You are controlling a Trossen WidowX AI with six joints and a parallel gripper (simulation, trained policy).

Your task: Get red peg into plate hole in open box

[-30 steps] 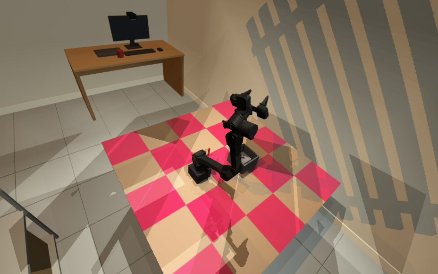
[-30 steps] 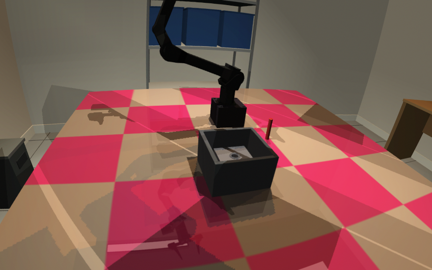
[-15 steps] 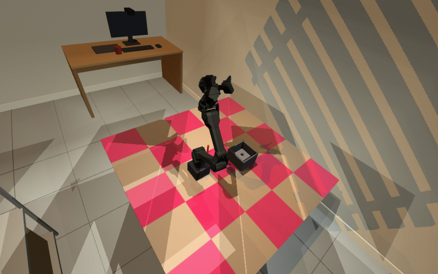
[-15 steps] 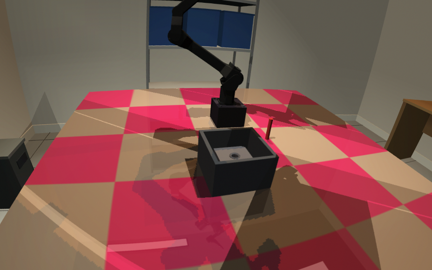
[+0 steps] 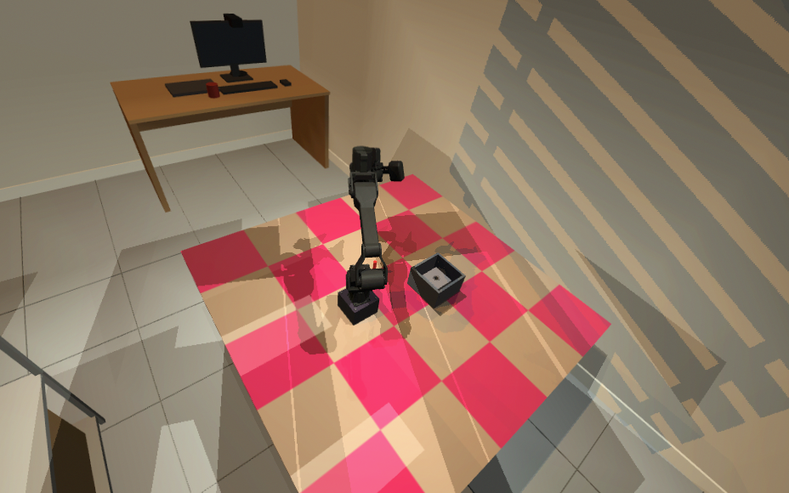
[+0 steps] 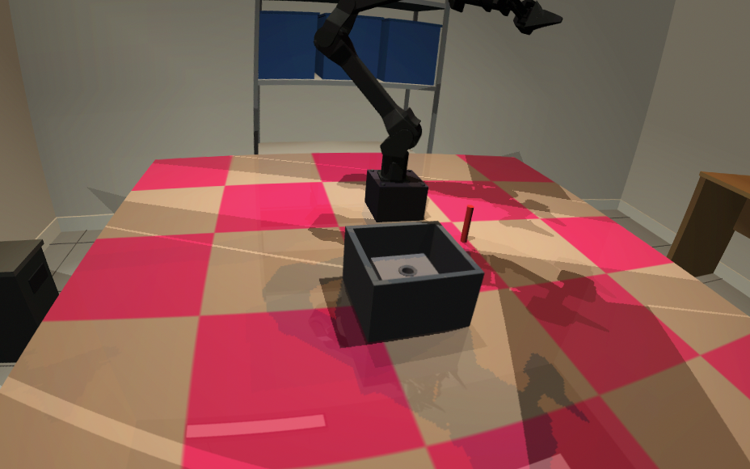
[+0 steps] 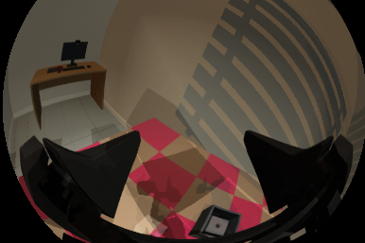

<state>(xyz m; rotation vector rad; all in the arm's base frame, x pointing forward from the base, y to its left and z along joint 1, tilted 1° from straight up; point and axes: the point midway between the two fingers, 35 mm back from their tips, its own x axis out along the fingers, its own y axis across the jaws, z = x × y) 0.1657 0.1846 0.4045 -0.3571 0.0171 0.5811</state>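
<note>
My gripper tip is now 5 cm past the red peg, 7 cm to the left of it and 44 cm above it. Also, from my gripper tip: dark box: 15 cm ahead, 24 cm to the right, 45 cm below; then grey plate: 15 cm ahead, 24 cm to the right, 44 cm below.
</note>
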